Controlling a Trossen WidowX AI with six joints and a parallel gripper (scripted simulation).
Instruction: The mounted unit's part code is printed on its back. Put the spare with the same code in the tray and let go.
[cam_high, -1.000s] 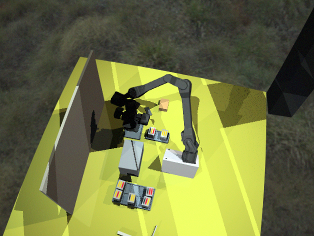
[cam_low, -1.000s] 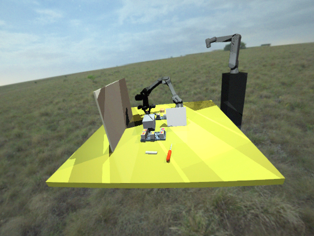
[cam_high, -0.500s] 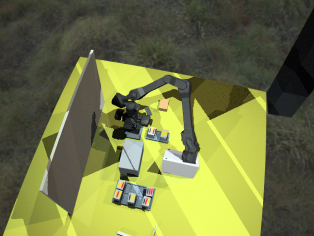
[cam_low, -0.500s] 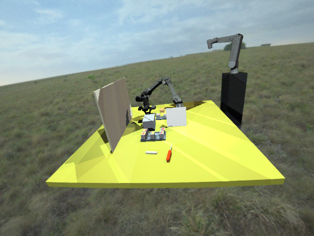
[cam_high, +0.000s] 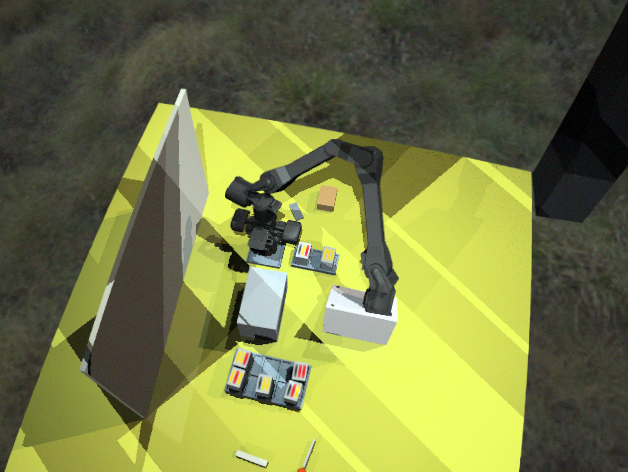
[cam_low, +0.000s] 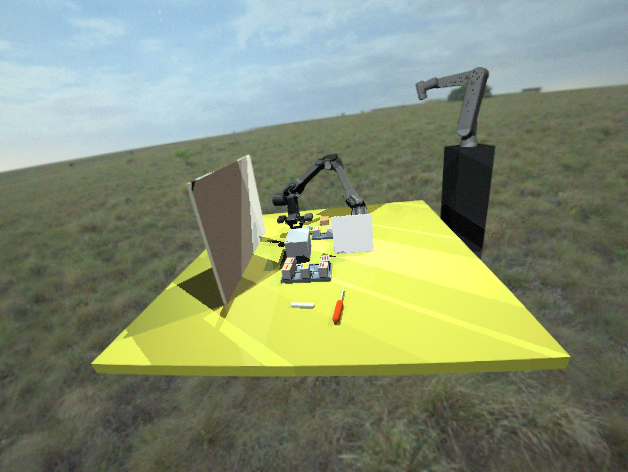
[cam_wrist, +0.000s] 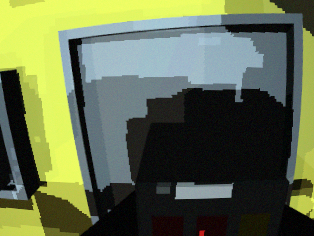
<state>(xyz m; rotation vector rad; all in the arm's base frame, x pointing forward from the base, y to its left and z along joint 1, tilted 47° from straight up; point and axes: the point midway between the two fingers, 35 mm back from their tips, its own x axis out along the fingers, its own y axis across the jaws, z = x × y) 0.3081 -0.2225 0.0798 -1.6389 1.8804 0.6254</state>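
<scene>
Now: gripper tip 20 mm below the dark spare. Also, from my gripper tip: flat grey-blue tray (20 mm below); then small rack (140 mm behind, 30 mm to the left, 20 mm below); then mounted unit (210 mm to the left, 30 mm behind, 20 mm above).
</scene>
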